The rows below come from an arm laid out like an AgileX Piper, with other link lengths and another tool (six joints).
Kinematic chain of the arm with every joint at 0, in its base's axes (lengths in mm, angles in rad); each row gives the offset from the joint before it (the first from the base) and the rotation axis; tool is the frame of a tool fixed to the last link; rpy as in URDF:
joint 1: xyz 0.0 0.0 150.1 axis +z
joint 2: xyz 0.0 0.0 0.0 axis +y
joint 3: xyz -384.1 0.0 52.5 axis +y
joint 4: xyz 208.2 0.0 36.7 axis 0.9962 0 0.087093
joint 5: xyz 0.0 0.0 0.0 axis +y
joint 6: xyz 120.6 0.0 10.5 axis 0.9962 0 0.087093
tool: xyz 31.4 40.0 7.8 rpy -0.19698 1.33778 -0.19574
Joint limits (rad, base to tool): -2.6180..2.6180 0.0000..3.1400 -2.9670..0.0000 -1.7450..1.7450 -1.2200..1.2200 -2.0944..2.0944
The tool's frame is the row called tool.
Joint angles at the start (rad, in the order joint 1, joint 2, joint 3, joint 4, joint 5, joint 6):
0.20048 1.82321 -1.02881 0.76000 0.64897 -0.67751
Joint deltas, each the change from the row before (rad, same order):
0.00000 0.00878 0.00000 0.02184 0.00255 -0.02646
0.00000 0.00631 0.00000 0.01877 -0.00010 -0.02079
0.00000 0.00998 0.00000 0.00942 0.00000 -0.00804
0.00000 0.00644 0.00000 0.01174 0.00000 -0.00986
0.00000 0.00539 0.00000 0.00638 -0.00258 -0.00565
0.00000 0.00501 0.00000 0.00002 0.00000 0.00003
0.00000 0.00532 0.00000 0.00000 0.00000 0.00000
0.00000 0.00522 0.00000 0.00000 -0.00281 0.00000
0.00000 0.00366 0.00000 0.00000 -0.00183 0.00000
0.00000 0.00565 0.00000 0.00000 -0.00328 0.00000
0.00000 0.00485 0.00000 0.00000 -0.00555 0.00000
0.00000 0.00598 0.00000 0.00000 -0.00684 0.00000
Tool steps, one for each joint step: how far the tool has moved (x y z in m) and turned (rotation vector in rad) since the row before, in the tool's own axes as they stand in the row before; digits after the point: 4 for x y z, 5 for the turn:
-0.0001 0.0004 0.0026 -0.01277 0.00095 -0.00361
-0.0005 0.0003 0.0019 -0.00901 -0.00224 -0.00189
0.0002 -0.0010 0.0033 -0.00424 0.00495 0.00446
-0.0002 -0.0003 0.0021 -0.00513 0.00074 0.00307
-0.0002 -0.0008 0.0019 -0.00100 0.00025 0.00199
0.0004 -0.0009 0.0017 -0.00004 0.00446 0.00230
0.0005 -0.0009 0.0018 -0.00004 0.00475 0.00240
0.0002 -0.0012 0.0019 0.00195 0.00269 0.00207
0.0001 -0.0008 0.0013 0.00127 0.00199 0.00146
0.0002 -0.0013 0.0020 0.00228 0.00275 0.00219
-0.0001 -0.0014 0.0019 0.00389 0.00045 0.00160
-0.0002 -0.0018 0.0023 0.00481 0.00057 0.00194

